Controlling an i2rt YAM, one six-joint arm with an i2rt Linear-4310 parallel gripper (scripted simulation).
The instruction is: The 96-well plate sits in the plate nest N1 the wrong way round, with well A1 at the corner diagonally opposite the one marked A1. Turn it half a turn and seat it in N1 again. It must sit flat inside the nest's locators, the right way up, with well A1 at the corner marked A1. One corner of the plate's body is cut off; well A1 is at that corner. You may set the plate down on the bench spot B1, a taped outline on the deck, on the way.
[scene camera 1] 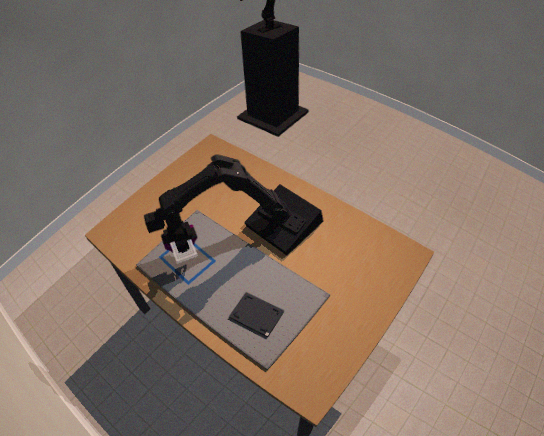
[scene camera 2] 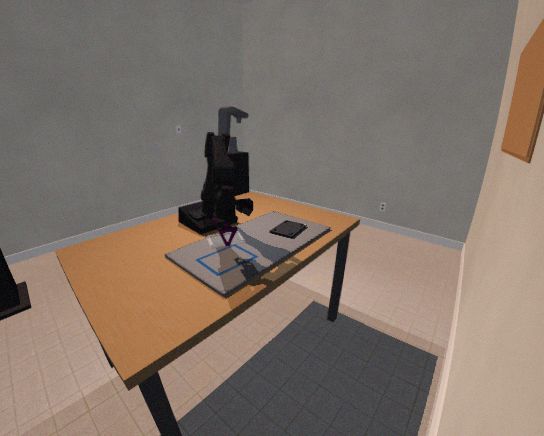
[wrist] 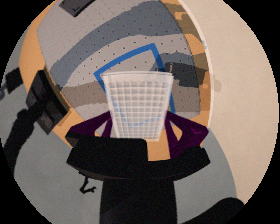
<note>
In view: my gripper (wrist: 138, 113) and a white 96-well plate (wrist: 128, 123).
</note>
